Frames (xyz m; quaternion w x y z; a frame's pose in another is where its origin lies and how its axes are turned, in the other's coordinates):
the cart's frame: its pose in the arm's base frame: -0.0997 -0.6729 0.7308 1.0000 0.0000 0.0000 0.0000
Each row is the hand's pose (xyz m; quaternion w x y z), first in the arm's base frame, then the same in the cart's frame.
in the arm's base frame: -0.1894 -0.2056 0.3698 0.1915 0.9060 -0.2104 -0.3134
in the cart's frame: -0.0897 0.4673 -0.3610 0.1915 0.9060 -0.2104 -0.3134
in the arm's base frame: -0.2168 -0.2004 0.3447 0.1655 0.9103 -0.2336 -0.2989
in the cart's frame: -0.1171 0.4725 -0.3861 0.1655 0.9103 -0.2336 -0.2989
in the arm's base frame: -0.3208 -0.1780 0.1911 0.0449 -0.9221 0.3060 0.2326
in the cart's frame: -0.2211 0.4949 -0.5397 0.0449 -0.9221 0.3060 0.2326
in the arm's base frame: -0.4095 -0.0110 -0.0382 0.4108 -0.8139 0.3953 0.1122
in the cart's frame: -0.3098 0.6619 -0.7690 0.4108 -0.8139 0.3953 0.1122
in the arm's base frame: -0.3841 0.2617 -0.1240 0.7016 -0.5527 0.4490 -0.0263
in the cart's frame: -0.2844 0.9346 -0.8548 0.7016 -0.5527 0.4490 -0.0263
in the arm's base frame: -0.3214 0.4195 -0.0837 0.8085 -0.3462 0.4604 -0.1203
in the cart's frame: -0.2217 1.0924 -0.8145 0.8085 -0.3462 0.4604 -0.1203
